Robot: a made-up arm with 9 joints. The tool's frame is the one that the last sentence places.
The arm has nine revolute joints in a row. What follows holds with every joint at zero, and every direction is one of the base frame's. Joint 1 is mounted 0.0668 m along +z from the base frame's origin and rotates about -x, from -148.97 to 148.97 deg. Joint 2 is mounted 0.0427 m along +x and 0.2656 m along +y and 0.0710 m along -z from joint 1 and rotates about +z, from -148.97 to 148.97 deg. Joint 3 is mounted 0.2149 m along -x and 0.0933 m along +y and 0.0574 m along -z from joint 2 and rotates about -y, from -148.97 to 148.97 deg. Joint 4 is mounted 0.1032 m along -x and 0.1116 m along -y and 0.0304 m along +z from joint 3 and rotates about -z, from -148.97 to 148.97 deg. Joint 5 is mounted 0.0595 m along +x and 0.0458 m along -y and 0.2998 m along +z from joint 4 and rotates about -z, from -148.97 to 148.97 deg. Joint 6 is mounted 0.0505 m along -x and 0.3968 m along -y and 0.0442 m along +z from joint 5 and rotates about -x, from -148.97 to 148.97 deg. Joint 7 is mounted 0.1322 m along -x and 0.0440 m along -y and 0.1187 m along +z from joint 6 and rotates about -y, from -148.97 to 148.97 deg. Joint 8 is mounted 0.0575 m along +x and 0.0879 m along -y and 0.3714 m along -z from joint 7 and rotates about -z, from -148.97 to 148.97 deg. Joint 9 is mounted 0.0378 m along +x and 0.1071 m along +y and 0.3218 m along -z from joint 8 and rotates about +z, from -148.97 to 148.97 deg. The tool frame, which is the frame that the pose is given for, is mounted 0.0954 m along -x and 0.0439 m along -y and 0.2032 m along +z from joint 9; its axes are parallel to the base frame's.
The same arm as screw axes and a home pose.
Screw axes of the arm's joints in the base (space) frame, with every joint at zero. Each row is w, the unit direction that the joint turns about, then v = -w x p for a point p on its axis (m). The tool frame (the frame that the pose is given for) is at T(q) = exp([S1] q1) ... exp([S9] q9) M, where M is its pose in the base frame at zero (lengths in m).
S1 = (-1, 0, 0, 0, -0.0668, 0)
S2 = (0, 0, 1, 0.2656, -0.0427, 0)
S3 = (0, -1, 0, -0.0616, 0, 0.1722)
S4 = (0, 0, -1, -0.2473, -0.2754, 0)
S5 = (0, 0, -1, -0.2015, -0.2159, 0)
S6 = (-1, 0, 0, 0, -0.3128, -0.1953)
S7 = (0, -1, 0, 0.4315, 0, 0.3986)
S8 = (0, 0, -1, 0.3272, -0.3411, 0)
S9 = (0, 0, 1, -0.2201, 0.3033, 0)
M =
1 0 0 -0.3987
0 1 0 -0.264
0 0 1 -0.0585
0 0 0 1
Joint limits (rad, base to tool): -2.6..2.6 -2.6..2.6 -2.6..2.6 -2.6..2.6 -2.6..2.6 -2.6..2.6 -2.6..2.6 -2.6..2.6 -2.6..2.6

